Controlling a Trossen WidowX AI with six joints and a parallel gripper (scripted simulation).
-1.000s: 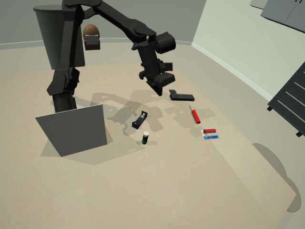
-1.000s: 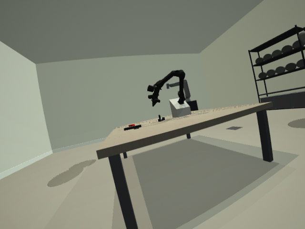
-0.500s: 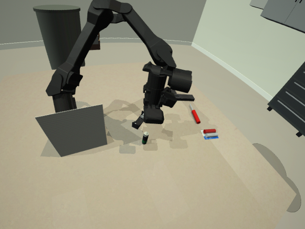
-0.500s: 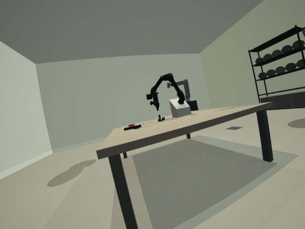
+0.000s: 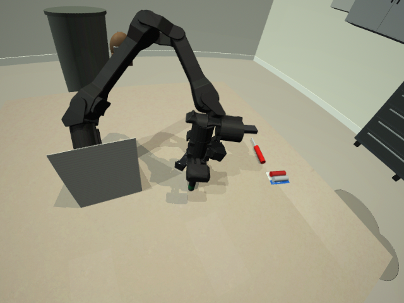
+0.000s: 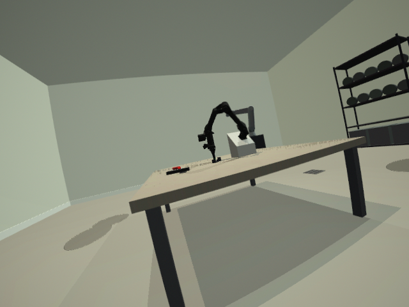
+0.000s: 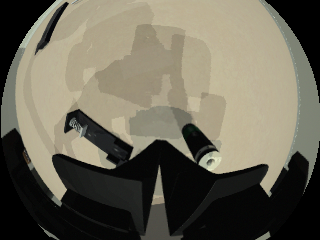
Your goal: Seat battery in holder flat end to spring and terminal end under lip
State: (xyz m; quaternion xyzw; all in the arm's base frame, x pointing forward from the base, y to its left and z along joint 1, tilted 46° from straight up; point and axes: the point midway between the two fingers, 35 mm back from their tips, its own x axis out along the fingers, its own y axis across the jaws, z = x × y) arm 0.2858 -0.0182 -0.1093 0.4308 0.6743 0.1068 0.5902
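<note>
My gripper tip is 30 mm to the left of the battery, 20 mm past it and 10 mm above it. The rest, counted from my gripper tip: red-handled screwdriver (340 mm ahead, 30 mm to the left, 30 mm below).
</note>
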